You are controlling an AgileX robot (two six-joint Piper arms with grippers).
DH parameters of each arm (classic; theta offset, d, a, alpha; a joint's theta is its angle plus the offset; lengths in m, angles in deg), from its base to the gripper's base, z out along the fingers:
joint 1: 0 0.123 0 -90
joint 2: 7.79 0 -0.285 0
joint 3: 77.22 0 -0.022 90
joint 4: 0 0.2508 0 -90
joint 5: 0 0 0.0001 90
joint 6: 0 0.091 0 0
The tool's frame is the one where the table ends.
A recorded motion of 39 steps. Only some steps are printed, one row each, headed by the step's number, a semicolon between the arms.
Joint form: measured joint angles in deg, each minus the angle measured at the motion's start. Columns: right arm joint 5, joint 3, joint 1, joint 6, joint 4, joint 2; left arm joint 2, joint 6, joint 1, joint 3, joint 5, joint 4.
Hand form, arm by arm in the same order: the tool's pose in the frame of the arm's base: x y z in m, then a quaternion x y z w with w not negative. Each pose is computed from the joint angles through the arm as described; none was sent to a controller.
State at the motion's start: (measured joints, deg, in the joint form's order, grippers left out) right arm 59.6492 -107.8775 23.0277 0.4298 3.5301 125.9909; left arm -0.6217 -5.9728 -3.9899 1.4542 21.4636 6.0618
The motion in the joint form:
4: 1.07 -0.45 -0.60 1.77 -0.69 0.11; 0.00 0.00 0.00 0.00 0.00 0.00
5: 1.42 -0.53 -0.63 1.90 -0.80 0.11; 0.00 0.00 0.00 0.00 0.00 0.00
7: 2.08 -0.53 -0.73 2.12 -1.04 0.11; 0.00 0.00 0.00 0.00 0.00 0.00
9: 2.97 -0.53 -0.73 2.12 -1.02 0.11; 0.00 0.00 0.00 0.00 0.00 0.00
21: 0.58 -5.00 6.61 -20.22 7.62 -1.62; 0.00 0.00 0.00 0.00 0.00 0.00
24: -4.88 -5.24 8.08 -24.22 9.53 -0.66; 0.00 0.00 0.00 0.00 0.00 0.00
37: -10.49 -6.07 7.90 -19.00 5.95 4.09; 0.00 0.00 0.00 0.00 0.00 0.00
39: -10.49 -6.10 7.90 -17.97 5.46 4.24; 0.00 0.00 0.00 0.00 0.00 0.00
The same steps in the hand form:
4: 0.4355 0.1840 0.2072 -0.16498 0.97554 0.05319 0.13519; 0.0527 -0.0001 0.1717 0.01425 0.80468 -0.00681 0.59349
5: 0.4354 0.1835 0.2074 -0.16410 0.97605 0.05196 0.13306; 0.0527 -0.0001 0.1717 0.01425 0.80468 -0.00681 0.59349
7: 0.4349 0.1821 0.2071 -0.16237 0.97718 0.04901 0.12785; 0.0527 -0.0001 0.1717 0.01425 0.80468 -0.00681 0.59349
9: 0.4336 0.1816 0.2067 -0.16264 0.97817 0.04757 0.12029; 0.0527 -0.0001 0.1717 0.01425 0.80468 -0.00681 0.59349
21: 0.4088 0.2502 0.2456 -0.38009 0.89818 0.10921 0.19204; 0.0527 -0.0001 0.1717 0.01425 0.80468 -0.00681 0.59349
24: 0.4102 0.2672 0.2428 -0.40782 0.87444 0.12113 0.23316; 0.0527 -0.0001 0.1717 0.01425 0.80468 -0.00681 0.59349
37: 0.4290 0.2702 0.2091 -0.37039 0.88998 0.10133 0.24591; 0.0527 -0.0001 0.1717 0.01425 0.80468 -0.00681 0.59349
39: 0.4295 0.2699 0.2079 -0.36426 0.89309 0.09959 0.24453; 0.0527 -0.0001 0.1717 0.01425 0.80468 -0.00681 0.59349

